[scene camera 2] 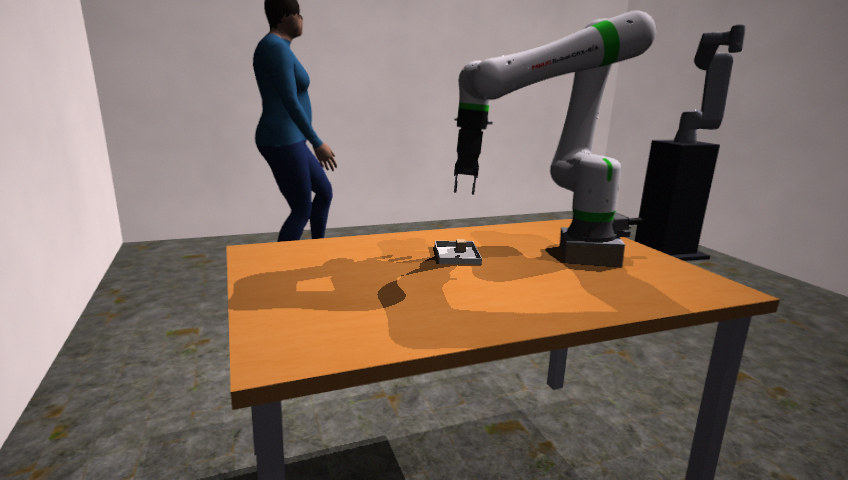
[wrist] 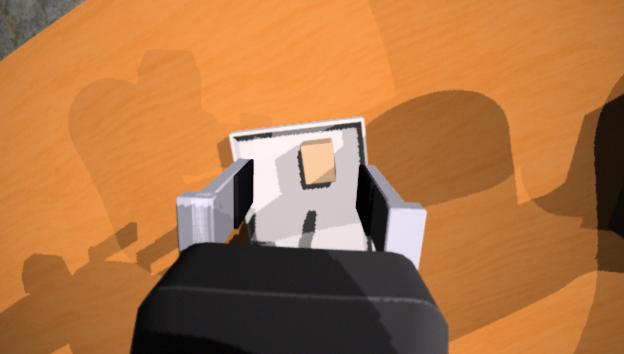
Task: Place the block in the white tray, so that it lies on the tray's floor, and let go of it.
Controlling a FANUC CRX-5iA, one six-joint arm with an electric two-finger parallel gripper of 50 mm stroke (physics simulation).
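Places are measured from the arm's base along level axes (x ahead, y left, z up), in metres.
Where they show: gripper, fingertip midpoint: (scene camera 2: pixel 464 193) (wrist: pixel 305 183); arm's base, link origin: (scene camera 2: pixel 591 235).
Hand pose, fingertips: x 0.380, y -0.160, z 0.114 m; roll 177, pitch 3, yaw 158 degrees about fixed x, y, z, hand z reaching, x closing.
Observation:
Each offset is from my fingertips to the top centre of the thing. Level surfaces: height alone.
The tan block @(0.011 m ahead, 0.028 m left, 0.152 m down) (scene camera 2: pixel 460 245) (wrist: pixel 318 162) rests inside the white tray @(0.039 m ahead, 0.072 m left, 0.165 m down) (scene camera 2: pixel 461 262) (wrist: pixel 298 126), on the tray's floor, nearer its back wall and apart from the walls. In the wrist view it looks slightly turned and shows its top face. My gripper (scene camera 2: pixel 464 192) (wrist: pixel 305 183) is open and empty. In the scene view it hangs well above the tray and the block, pointing down. In the wrist view its two fingers stand wide apart, and the near part of the tray is hidden behind the gripper body.
The tray stands on the wooden table @(0.185 m down) (scene camera 2: pixel 333 356) (wrist: pixel 300 60). The arm's base block (scene camera 2: pixel 592 252) is on the table to the right. A person (scene camera 2: pixel 285 101) stands behind the table at the left. A second, grey arm (scene camera 2: pixel 717 89) stands on a black pedestal (scene camera 2: pixel 676 196) at the back right.

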